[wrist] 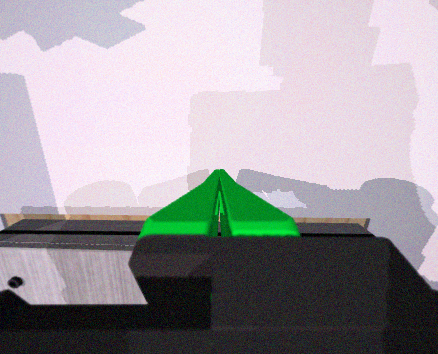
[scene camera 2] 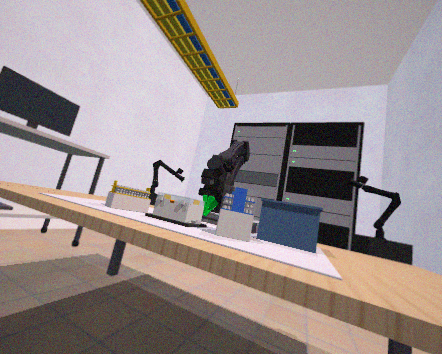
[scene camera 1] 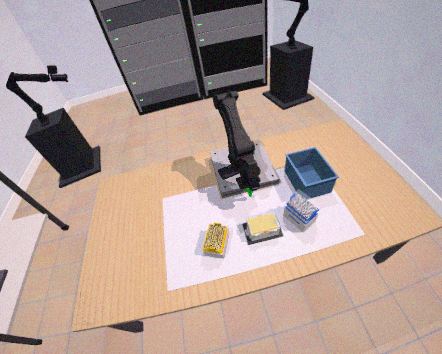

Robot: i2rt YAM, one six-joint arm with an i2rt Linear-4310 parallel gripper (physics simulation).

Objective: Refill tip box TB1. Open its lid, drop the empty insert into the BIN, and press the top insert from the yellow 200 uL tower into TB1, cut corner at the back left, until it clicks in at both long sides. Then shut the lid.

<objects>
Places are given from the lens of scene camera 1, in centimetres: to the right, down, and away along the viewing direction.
tip box TB1 [scene camera 1: 277, 233]: 24, 24, 90
blue bin [scene camera 1: 307, 170]: 46, -4, 112
The marked spots on the tip box TB1 and the blue bin are 42 cm apart.
</objects>
